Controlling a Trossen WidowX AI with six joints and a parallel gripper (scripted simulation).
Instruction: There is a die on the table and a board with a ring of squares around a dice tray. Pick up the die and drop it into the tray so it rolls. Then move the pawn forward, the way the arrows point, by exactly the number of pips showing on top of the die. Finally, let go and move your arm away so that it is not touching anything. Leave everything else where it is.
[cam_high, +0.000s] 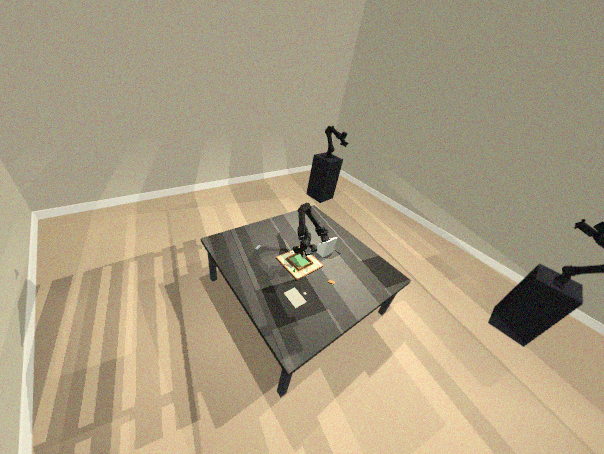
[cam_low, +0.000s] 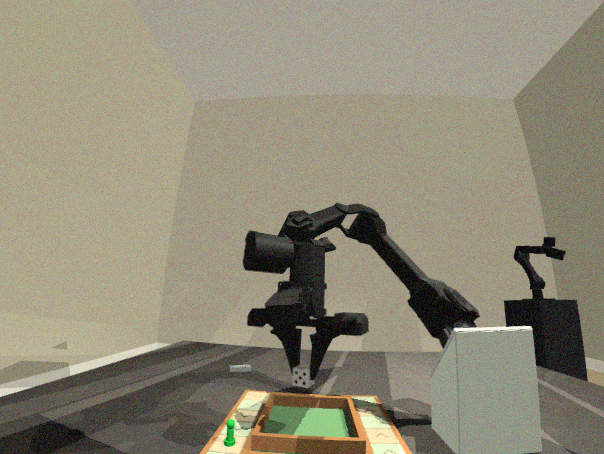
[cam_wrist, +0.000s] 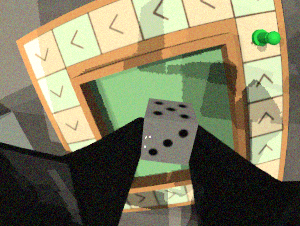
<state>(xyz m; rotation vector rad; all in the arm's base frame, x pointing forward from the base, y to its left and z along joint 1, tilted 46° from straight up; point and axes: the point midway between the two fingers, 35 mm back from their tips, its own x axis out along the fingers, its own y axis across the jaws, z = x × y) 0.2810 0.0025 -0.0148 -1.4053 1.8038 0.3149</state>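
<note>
Right now my gripper tip is 10 cm short of the green pawn, 2 cm to the right of it and 7 cm above it. Also, from my gripper tip: small orange block: 7 cm behind, 27 cm to the left, 10 cm below; then white die: right at my gripper tip; then white sheet: 26 cm ahead, 20 cm to the left, 10 cm below.
</note>
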